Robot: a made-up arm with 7 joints. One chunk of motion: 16 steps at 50 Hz.
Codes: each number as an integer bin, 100 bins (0 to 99) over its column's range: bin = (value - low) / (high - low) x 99, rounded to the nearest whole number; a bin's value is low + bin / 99 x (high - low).
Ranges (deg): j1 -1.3..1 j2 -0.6..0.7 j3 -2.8..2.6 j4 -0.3..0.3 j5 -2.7..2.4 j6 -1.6..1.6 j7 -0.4..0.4
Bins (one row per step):
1: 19 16 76 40 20 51 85
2: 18 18 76 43 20 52 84
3: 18 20 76 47 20 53 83
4: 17 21 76 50 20 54 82
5: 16 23 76 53 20 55 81
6: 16 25 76 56 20 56 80
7: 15 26 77 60 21 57 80
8: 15 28 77 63 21 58 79
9: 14 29 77 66 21 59 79
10: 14 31 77 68 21 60 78
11: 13 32 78 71 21 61 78
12: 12 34 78 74 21 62 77
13: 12 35 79 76 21 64 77
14: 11 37 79 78 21 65 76
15: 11 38 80 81 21 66 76
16: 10 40 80 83 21 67 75
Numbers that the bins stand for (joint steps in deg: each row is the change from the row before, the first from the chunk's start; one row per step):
1: -0.859 -0.390 1.345 -0.058 -1.670 0.048 0.287
2: -0.882 -0.364 1.345 -0.039 -1.670 0.081 0.279
3: -0.882 -0.337 1.345 -0.015 -1.670 0.113 0.271
4: -0.905 -0.324 1.345 0.003 -1.670 0.145 0.263
5: -0.928 -0.298 1.345 0.021 -1.670 0.178 0.255
6: -0.928 -0.272 1.345 0.039 -1.670 0.210 0.246
7: -0.952 -0.259 1.400 0.064 -1.618 0.242 0.246
8: -0.952 -0.232 1.400 0.082 -1.618 0.275 0.238
9: -0.975 -0.219 1.400 0.100 -1.618 0.307 0.238
10: -0.975 -0.193 1.400 0.112 -1.618 0.339 0.230
11: -0.998 -0.180 1.455 0.130 -1.618 0.372 0.230
12: -1.021 -0.154 1.455 0.148 -1.618 0.404 0.222
13: -1.021 -0.140 1.509 0.161 -1.618 0.469 0.222
14: -1.044 -0.114 1.509 0.173 -1.618 0.501 0.214
15: -1.044 -0.101 1.564 0.191 -1.618 0.533 0.214
16: -1.068 -0.075 1.564 0.203 -1.618 0.566 0.206

